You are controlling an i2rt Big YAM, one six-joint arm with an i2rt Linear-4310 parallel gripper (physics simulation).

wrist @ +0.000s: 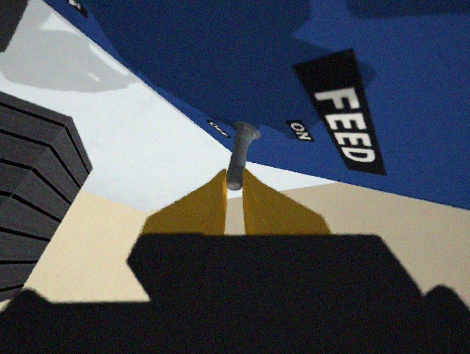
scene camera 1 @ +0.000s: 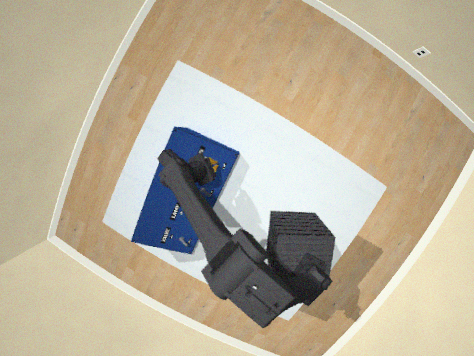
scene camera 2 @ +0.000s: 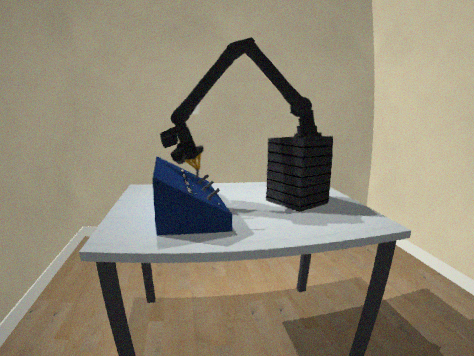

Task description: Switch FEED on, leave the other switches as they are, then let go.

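Where they show: gripper, fingertip midpoint: (wrist: pixel 234 176) (scene camera 1: pixel 216 164) (scene camera 2: pixel 198 169); arm's base, link origin: (scene camera 1: pixel 306 271) (scene camera 2: pixel 307 136).
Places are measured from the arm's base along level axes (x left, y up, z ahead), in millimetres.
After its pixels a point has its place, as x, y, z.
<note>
The blue sloped switch panel (scene camera 1: pixel 155 200) @(92, -124, 596) (scene camera 2: pixel 192 215) @(296, -230, 495) (wrist: pixel 200 40) @(-71, -187, 487) stands on the table. In the wrist view the FEED label (wrist: pixel 345 125) @(-127, -166, 530) is at the right. The grey FEED lever (wrist: pixel 241 150) @(-135, -178, 467) has its base between the OFF mark (wrist: pixel 219 128) @(-139, -217, 434) and the ON mark (wrist: pixel 300 131) @(-134, -178, 508); it points out from the panel, its tip slightly left of its base. My gripper (scene camera 2: pixel 198 170) @(-141, -162, 459) (wrist: pixel 234 176) @(-141, -162, 459) is shut on the lever's outer end with its yellow fingers. In scene camera 1 the arm hides part of the panel.
Other grey levers (scene camera 2: pixel 215 193) @(225, -180, 416) stand lower along the slope; one lever (scene camera 1: pixel 185 241) @(212, -175, 416) is near the VALVE label (scene camera 1: pixel 166 235) @(225, -168, 500). The LAMP label (scene camera 1: pixel 174 211) @(109, -164, 515) is beside it. The dark ribbed block (scene camera 1: pixel 300 245) @(-69, -12, 75) (scene camera 2: pixel 298 172) @(105, -136, 78) (wrist: pixel 35 190) @(-78, -175, 127) under the arm stands on the white table (scene camera 1: pixel 165 95) @(-269, -294, 811) (scene camera 2: pixel 115 235) @(306, -294, 754).
</note>
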